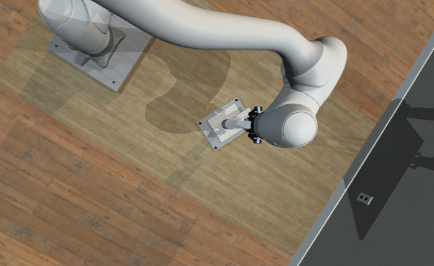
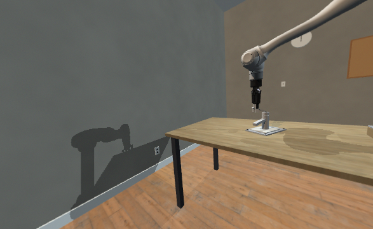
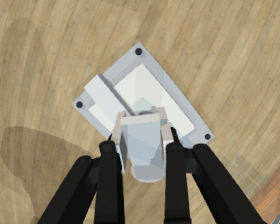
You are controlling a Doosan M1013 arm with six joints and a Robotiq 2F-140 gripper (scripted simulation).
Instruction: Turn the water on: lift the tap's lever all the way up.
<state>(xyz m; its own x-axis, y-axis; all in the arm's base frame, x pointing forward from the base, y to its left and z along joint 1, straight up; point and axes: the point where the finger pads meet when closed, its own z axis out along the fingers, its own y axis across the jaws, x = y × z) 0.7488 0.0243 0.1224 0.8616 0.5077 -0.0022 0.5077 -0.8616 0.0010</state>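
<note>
Now: hand 20 mm past the lever, 10 mm to the left of it and 10 mm above it. Also, from my hand: plate (60 mm behind, 40 mm to the right, 170 mm below); then metal tap (40 mm behind, 20 mm to the right, 70 mm below).
</note>
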